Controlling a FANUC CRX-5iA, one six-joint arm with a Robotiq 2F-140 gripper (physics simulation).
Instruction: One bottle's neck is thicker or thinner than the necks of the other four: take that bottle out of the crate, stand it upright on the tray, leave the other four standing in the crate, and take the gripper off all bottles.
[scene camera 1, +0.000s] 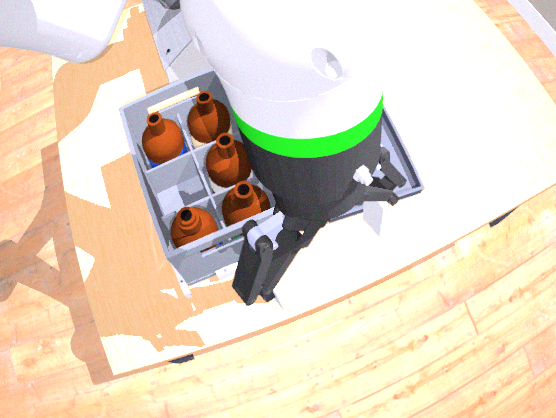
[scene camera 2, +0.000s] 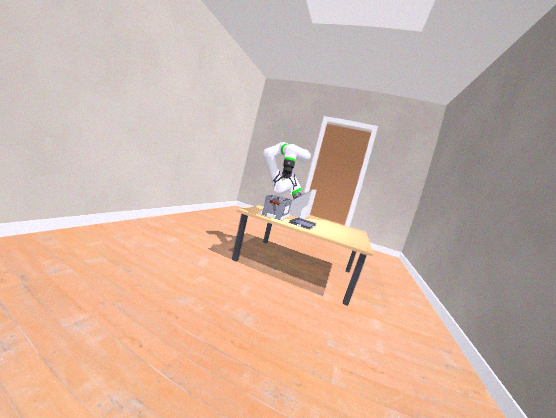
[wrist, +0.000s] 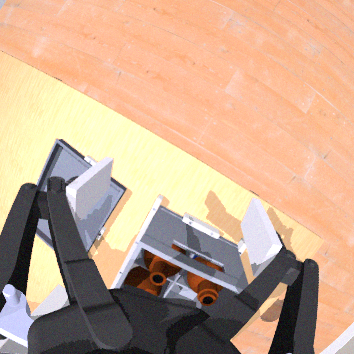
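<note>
Several brown bottles stand in the grey divided crate: back left bottle, back right bottle, middle right bottle, front right bottle and front left bottle. The middle left compartment is empty. I cannot tell surely which neck differs. The grey tray lies beside the crate and is partly hidden. My gripper is wide open and empty, above the crate and tray, touching no bottle.
The arm covers part of the crate and tray in scene camera 1. The table's front edge runs beyond the crate and tray. A grey upright panel stands behind the crate. The crate has raised walls and inner dividers.
</note>
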